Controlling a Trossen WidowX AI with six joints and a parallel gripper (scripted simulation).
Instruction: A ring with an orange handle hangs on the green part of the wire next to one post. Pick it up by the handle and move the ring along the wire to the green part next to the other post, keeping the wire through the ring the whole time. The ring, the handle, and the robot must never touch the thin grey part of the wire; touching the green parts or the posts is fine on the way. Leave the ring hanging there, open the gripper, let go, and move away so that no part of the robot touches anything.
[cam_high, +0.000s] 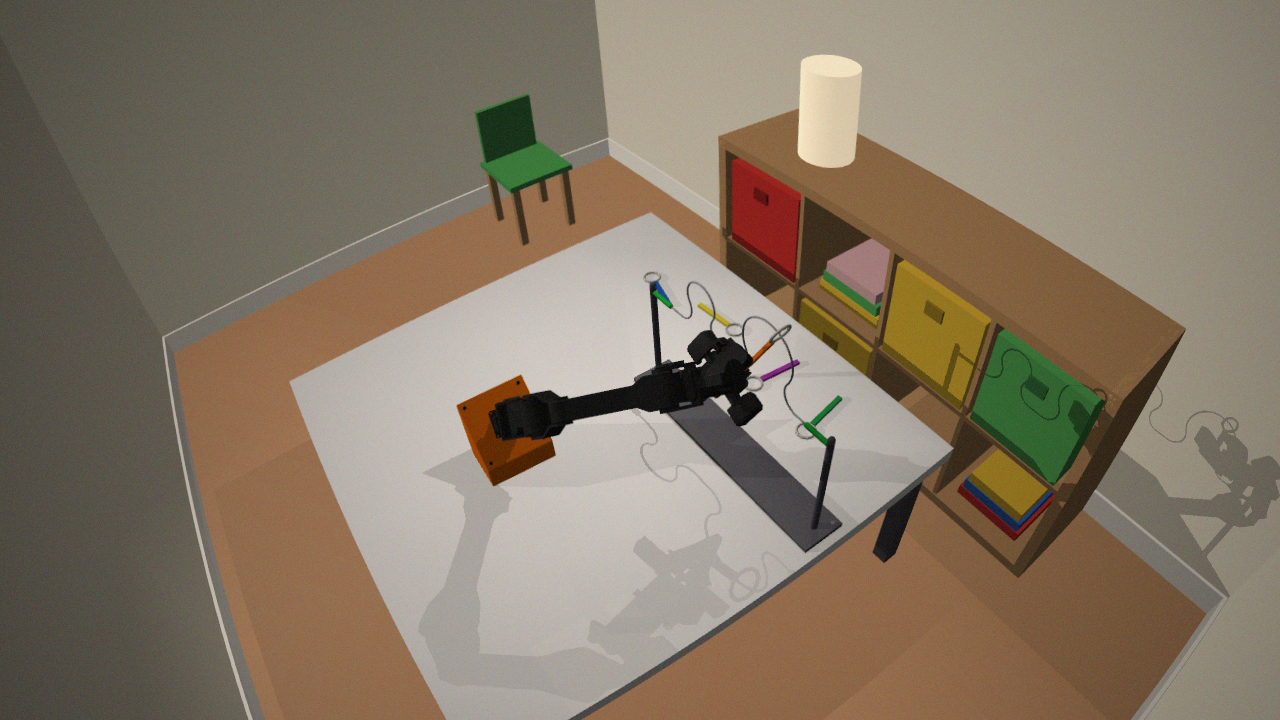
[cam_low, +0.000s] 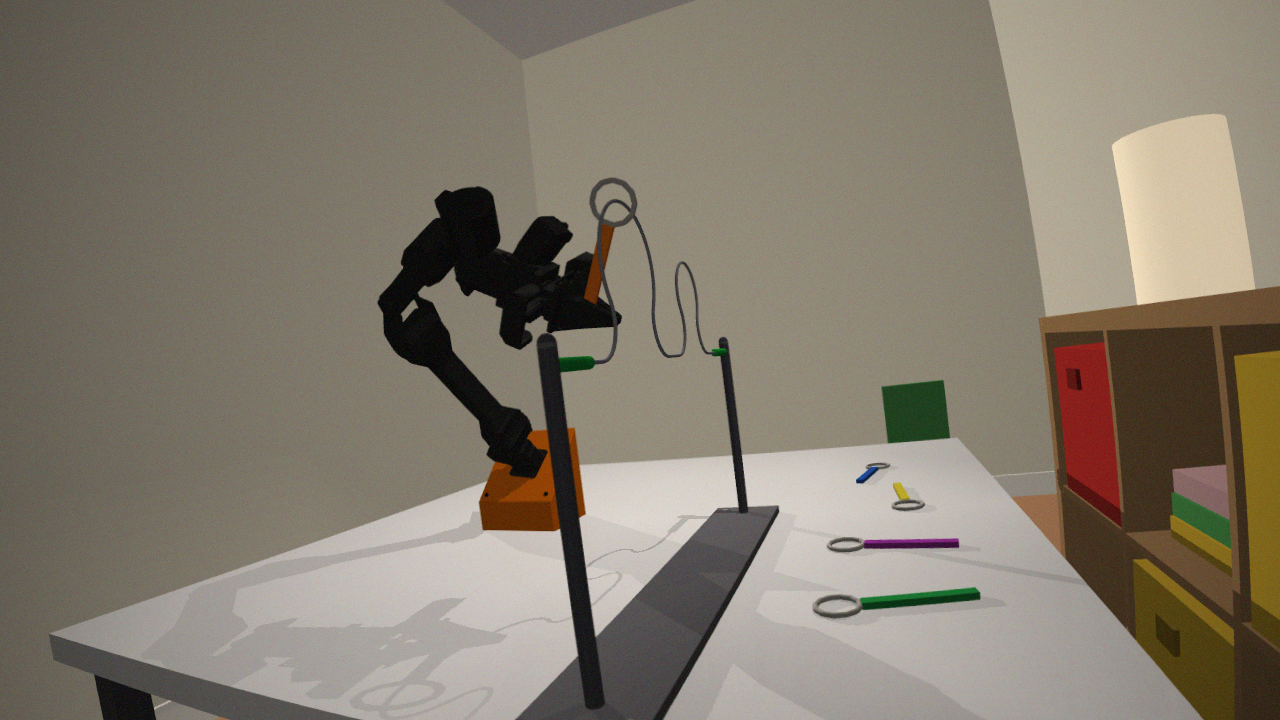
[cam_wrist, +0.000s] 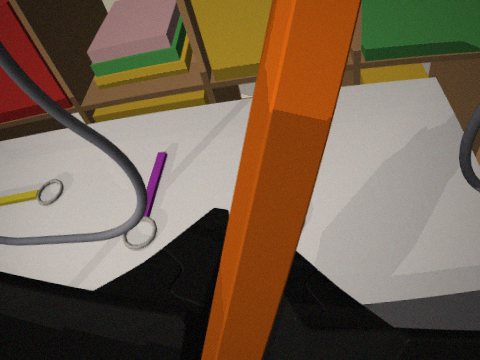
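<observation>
Right now the ring with orange handle is 10 mm ahead of my gripper tip, 30 mm to the right of it and 90 mm above it. Round my gripper tip: purple-handled ring (220 mm ahead, 240 mm to the left, 330 mm below); then green-handled ring (240 mm ahead, 50 mm to the left, 330 mm below).
</observation>
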